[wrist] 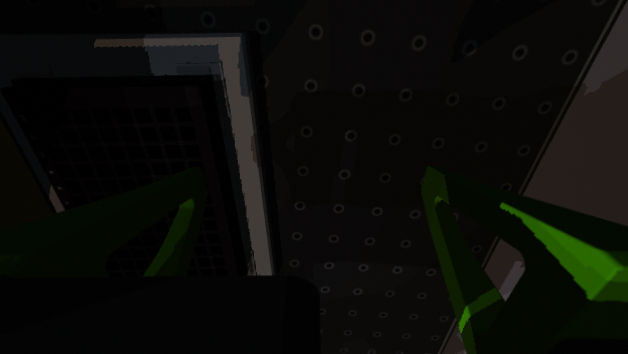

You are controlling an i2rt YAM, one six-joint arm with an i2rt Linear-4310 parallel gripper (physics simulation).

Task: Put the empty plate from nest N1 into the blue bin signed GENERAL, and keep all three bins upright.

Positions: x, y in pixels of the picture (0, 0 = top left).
Scene:
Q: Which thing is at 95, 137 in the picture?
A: A dark rectangular plate.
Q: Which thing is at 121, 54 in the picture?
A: A pale grey nest.

